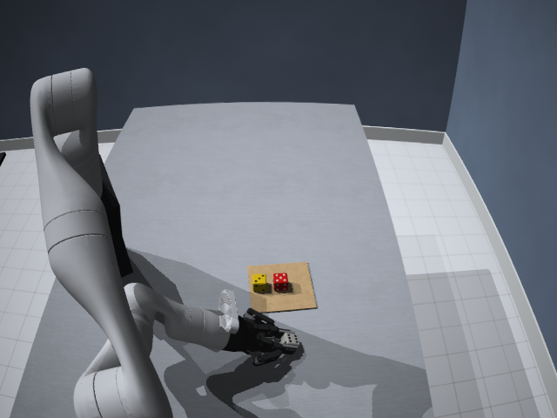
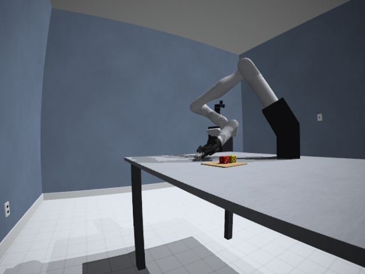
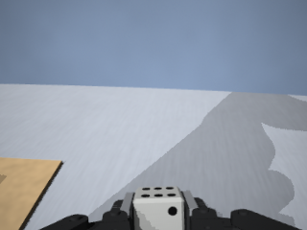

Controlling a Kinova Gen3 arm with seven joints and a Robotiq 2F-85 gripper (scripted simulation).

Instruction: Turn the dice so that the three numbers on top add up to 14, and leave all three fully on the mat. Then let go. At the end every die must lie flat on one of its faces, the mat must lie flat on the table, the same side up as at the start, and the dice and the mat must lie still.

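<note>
Now: hand right at the white die. Also, from my hand: tan mat 170 mm to the left, 20 mm below, 20 mm ahead; red die 170 mm to the left, 20 mm ahead, 10 mm below; yellow die 170 mm to the left, 20 mm behind, 10 mm below.
</note>
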